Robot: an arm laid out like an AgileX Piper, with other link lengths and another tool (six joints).
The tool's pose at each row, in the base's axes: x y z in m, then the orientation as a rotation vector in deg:
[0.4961 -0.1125 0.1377 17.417 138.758 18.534]
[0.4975 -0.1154 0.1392 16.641 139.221 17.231]
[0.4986 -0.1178 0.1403 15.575 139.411 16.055]
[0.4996 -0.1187 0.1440 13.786 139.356 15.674]
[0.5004 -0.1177 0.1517 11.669 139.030 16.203]
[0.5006 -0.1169 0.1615 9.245 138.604 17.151]
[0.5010 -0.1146 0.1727 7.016 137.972 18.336]
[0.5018 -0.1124 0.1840 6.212 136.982 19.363]
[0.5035 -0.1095 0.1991 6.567 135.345 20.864]
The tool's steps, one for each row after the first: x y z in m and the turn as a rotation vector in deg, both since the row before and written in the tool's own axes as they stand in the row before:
[-0.0028 -0.0021 -0.0007 0.789 0.220 -0.905]
[-0.0022 -0.0018 -0.0005 0.577 -0.011 -1.080]
[-0.0032 0.0003 -0.0023 -0.211 -0.106 -1.393]
[-0.0050 0.0030 -0.0052 -0.982 -0.210 -1.393]
[-0.0060 0.0033 -0.0071 -1.376 -0.210 -1.506]
[-0.0068 0.0051 -0.0076 -1.524 -0.353 -1.311]
[-0.0074 0.0051 -0.0073 -1.081 -0.788 -0.350]
[-0.0105 0.0069 -0.0090 -1.194 -1.429 0.583]

